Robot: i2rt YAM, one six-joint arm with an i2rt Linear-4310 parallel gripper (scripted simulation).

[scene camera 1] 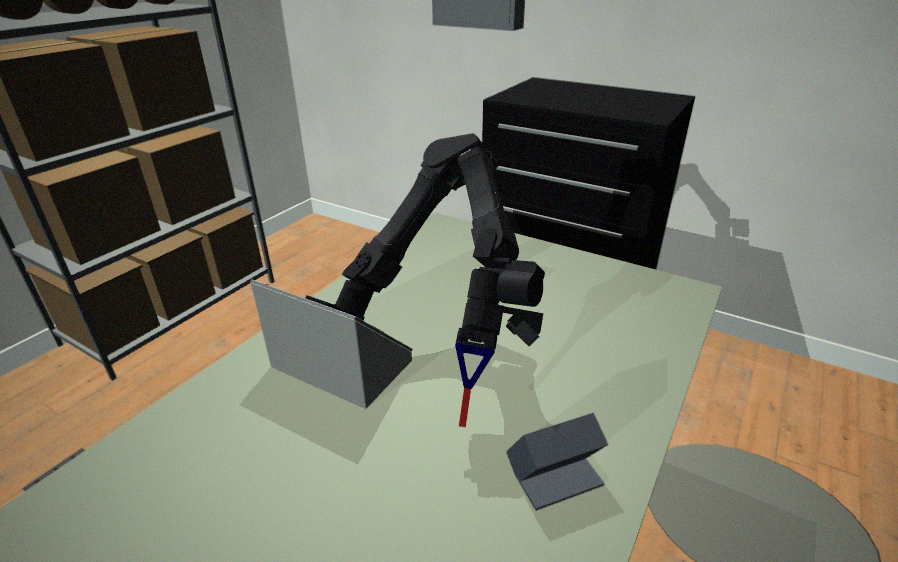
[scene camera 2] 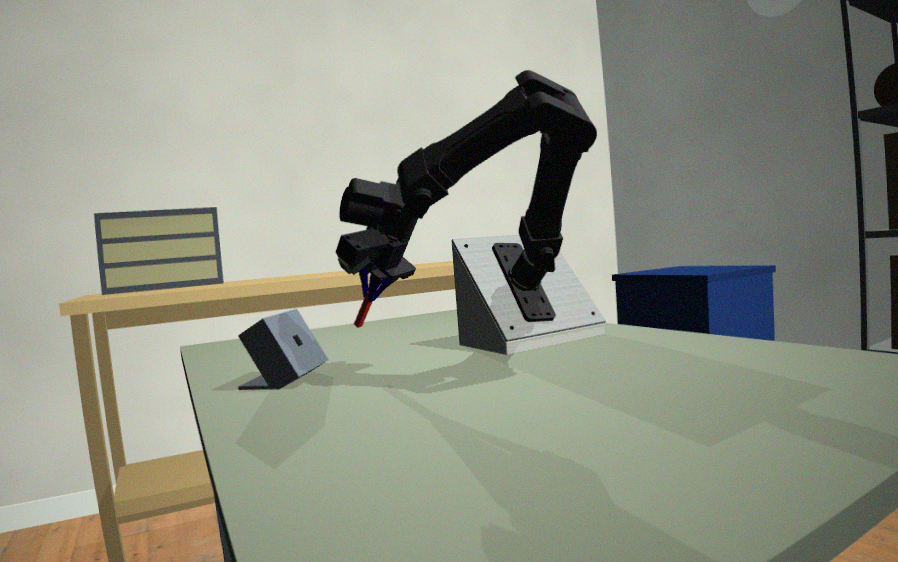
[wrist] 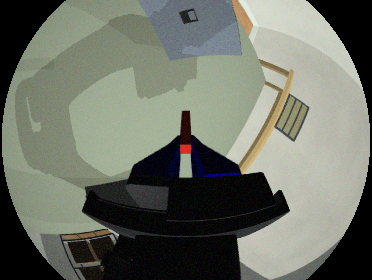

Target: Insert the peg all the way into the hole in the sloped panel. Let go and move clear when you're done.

Path:
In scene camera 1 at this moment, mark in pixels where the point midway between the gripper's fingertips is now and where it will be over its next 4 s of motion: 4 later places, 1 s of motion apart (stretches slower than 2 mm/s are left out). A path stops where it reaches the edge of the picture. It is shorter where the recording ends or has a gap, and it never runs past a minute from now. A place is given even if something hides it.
The gripper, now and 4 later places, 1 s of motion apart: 467, 388; 485, 378; 501, 366; 512, 357; 520, 372

